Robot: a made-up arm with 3 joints. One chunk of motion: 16 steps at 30 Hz.
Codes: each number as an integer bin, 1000 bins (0 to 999) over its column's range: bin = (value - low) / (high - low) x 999, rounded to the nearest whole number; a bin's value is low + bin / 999 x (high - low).
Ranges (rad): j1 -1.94..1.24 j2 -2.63..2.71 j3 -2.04..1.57
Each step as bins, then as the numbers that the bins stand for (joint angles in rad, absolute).
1 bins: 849 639 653
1 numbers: 0.7625 0.7857 0.3197
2 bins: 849 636 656
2 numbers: 0.7625 0.7696 0.3305
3 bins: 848 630 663
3 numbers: 0.7593 0.7376 0.3558
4 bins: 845 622 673
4 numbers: 0.7498 0.6948 0.3920
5 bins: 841 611 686
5 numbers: 0.7371 0.6360 0.4389
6 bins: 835 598 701
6 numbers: 0.7180 0.5665 0.4931
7 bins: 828 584 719
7 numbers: 0.6957 0.4917 0.5582
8 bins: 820 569 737
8 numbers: 0.6702 0.4115 0.6232
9 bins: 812 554 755
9 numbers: 0.6447 0.3313 0.6883
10 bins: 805 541 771
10 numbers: 0.6225 0.2618 0.7461
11 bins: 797 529 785
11 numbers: 0.5970 0.1977 0.7967
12 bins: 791 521 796
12 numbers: 0.5779 0.1549 0.8364
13 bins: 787 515 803
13 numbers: 0.5652 0.1229 0.8617
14 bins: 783 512 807
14 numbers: 0.5524 0.1068 0.8762
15 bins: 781 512 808
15 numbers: 0.5461 0.1068 0.8798
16 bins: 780 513 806
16 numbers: 0.5429 0.1122 0.8726
